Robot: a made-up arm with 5 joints.
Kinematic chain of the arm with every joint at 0, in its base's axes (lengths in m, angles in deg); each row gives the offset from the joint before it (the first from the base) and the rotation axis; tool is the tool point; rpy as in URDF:
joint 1: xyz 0.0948 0 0.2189 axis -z
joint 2: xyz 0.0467 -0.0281 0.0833 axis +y
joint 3: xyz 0.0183 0 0.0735 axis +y
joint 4: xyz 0.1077 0 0.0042 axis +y
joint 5: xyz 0.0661 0.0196 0 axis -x
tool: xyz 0 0 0 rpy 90 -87.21 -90
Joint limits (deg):
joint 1: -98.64..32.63
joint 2: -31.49..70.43
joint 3: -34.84..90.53
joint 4: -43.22..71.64
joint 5: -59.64..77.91
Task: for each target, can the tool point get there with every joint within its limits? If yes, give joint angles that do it. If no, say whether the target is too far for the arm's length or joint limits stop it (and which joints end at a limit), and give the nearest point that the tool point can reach.
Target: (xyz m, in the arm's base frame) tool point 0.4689 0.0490 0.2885
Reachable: no: too far | nearest point 0.3785 0.0372 0.2923 | short by 0.091 m
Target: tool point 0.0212 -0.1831 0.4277
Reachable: no: joint limits stop it (at a limit: joint 2, joint 3) | nearest point 0.0826 -0.0302 0.3098 | short by 0.203 m
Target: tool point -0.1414 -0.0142 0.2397
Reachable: no: joint limits stop it (at a limit: joint 2, joint 3) | nearest point 0.0501 -0.0027 0.2625 | short by 0.193 m
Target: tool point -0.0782 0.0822 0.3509
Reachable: no: joint limits stop it (at a limit: joint 1, joint 2, joint 3) | nearest point 0.0564 0.0145 0.2940 | short by 0.161 m
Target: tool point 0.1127 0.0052 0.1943
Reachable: yes | joints -43.47 47.01 79.77 -4.53 -32.78
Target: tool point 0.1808 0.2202 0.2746
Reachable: yes | joints -70.73 26.51 -7.91 37.44 17.45
